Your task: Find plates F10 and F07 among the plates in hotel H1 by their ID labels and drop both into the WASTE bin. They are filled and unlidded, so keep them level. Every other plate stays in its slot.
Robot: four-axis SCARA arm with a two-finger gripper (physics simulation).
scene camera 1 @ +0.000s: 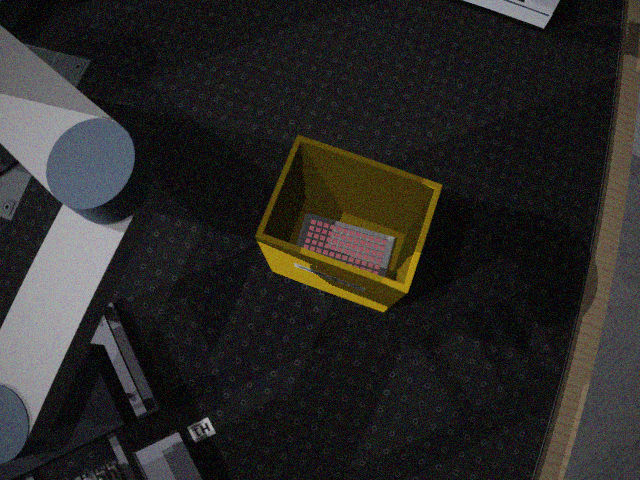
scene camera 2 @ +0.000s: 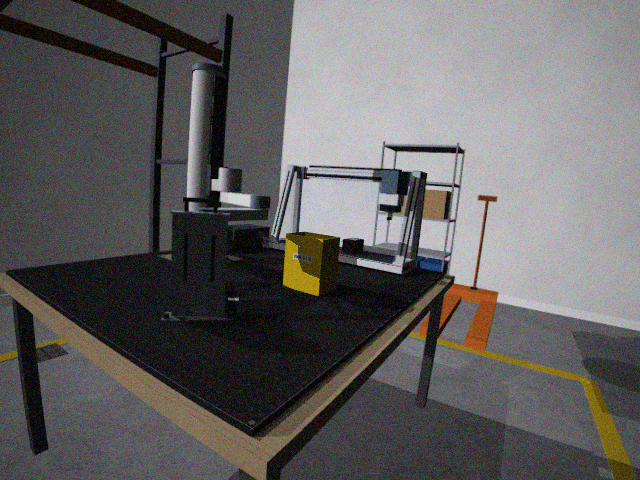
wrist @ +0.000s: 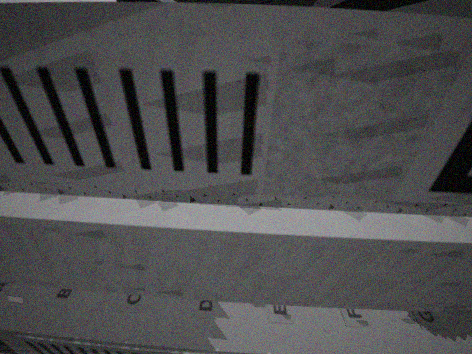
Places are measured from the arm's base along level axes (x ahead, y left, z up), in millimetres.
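Pixels of known places: gripper, fingertip midpoint: (wrist: 244,150).
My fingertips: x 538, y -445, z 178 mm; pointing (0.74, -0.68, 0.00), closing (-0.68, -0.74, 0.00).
Note:
For each thing: its top centre in the pictures, then the offset to it from my fingertips. "spot": a spot on its surface instead.
- yellow WASTE bin at its top centre: (scene camera 1: 350,209) (scene camera 2: 313,235) dy +419, dx +108, dz +35 mm
- plate with pink wells, top centre: (scene camera 1: 342,253) dy +413, dx +109, dz -145 mm
- plate edge at a spot on its surface: (wrist: 170,320) spot: dy +63, dx -55, dz +17 mm
- small dark box at a spot on its surface: (scene camera 2: 353,245) spot: dy +960, dx +21, dz -69 mm
Hotel H1 (scene camera 2: 199,232) is the dark upright rack on the table, seen from behind; its H1 tag (scene camera 1: 201,428) shows at the bottom left of scene camera 1. The yellow WASTE bin (scene camera 1: 361,162) (scene camera 2: 302,276) stands near it. A plate with pink wells (scene camera 1: 351,245) lies inside the bin. In the wrist view a large barcode label (wrist: 300,130) fills the upper part, with its ID cut off at the right edge. Below it, a plate edge (wrist: 170,320) carries row letters B to G. My gripper is shut on a plate at H1; its fingers are hidden, and the held plate's ID is not readable.
The arm's white links (scene camera 1: 67,268) (scene camera 2: 240,198) reach over the left side, near the hotel. A gantry frame (scene camera 2: 343,173) stands at the table's back, with a small dark box (scene camera 2: 353,245) near it. The table's wooden edge (scene camera 1: 594,289) runs along the right.

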